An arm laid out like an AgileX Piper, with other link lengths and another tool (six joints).
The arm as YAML. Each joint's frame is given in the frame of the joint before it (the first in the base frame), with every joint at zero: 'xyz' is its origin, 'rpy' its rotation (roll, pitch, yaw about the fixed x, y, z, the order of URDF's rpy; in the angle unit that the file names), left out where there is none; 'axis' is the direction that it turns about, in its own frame. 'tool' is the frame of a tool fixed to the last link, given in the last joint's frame.
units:
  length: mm
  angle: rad
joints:
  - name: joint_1
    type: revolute
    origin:
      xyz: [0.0, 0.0, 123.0]
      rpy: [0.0, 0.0, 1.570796]
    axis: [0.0, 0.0, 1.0]
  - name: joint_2
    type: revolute
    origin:
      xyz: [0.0, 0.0, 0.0]
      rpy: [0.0, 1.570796, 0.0]
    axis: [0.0, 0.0, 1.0]
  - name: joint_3
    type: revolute
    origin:
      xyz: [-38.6, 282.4, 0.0]
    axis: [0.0, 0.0, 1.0]
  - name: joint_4
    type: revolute
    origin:
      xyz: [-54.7, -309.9, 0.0]
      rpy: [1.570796, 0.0, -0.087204]
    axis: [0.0, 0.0, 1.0]
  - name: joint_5
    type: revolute
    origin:
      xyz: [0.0, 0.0, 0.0]
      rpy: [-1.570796, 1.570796, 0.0]
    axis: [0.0, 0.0, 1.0]
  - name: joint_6
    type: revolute
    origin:
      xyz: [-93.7, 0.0, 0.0]
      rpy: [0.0, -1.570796, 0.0]
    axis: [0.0, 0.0, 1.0]
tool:
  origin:
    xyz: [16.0, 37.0, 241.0]
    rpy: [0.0, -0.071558, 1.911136]
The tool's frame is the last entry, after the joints.
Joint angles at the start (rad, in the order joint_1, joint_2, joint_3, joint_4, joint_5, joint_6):
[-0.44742, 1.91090, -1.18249, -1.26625, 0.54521, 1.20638]
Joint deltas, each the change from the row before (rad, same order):
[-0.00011, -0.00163, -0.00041, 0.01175, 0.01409, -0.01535]
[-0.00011, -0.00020, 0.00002, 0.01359, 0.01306, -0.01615]
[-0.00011, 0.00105, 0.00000, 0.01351, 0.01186, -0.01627]
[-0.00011, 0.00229, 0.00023, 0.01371, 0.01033, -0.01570]
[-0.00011, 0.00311, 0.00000, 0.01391, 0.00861, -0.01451]
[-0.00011, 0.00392, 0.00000, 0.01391, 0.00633, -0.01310]
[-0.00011, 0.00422, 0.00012, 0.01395, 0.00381, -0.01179]
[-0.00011, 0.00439, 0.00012, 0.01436, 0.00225, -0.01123]
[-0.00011, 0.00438, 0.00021, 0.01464, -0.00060, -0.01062]
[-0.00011, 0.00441, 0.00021, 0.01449, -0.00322, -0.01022]
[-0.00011, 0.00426, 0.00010, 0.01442, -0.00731, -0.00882]
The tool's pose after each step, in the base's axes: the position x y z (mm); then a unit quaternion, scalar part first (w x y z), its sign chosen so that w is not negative. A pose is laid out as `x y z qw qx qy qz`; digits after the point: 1 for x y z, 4 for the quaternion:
497.2 -410.2 16.8 0.2483 0.8088 -0.4373 0.3050
492.7 -411.2 15.0 0.2524 0.8091 -0.4388 0.2985
488.3 -411.9 12.4 0.2560 0.8099 -0.4398 0.2917
484.2 -412.2 8.9 0.2588 0.8111 -0.4408 0.2844
480.4 -412.1 4.9 0.2606 0.8123 -0.4419 0.2774
477.2 -411.5 0.5 0.2612 0.8137 -0.4431 0.2707
474.7 -410.5 -4.2 0.2606 0.8153 -0.4443 0.2646
472.5 -409.1 -9.1 0.2592 0.8169 -0.4456 0.2588
471.2 -407.2 -14.0 0.2566 0.8187 -0.4467 0.2539
470.6 -405.0 -18.8 0.2529 0.8207 -0.4474 0.2497
471.3 -402.1 -23.5 0.2476 0.8228 -0.4479 0.2471

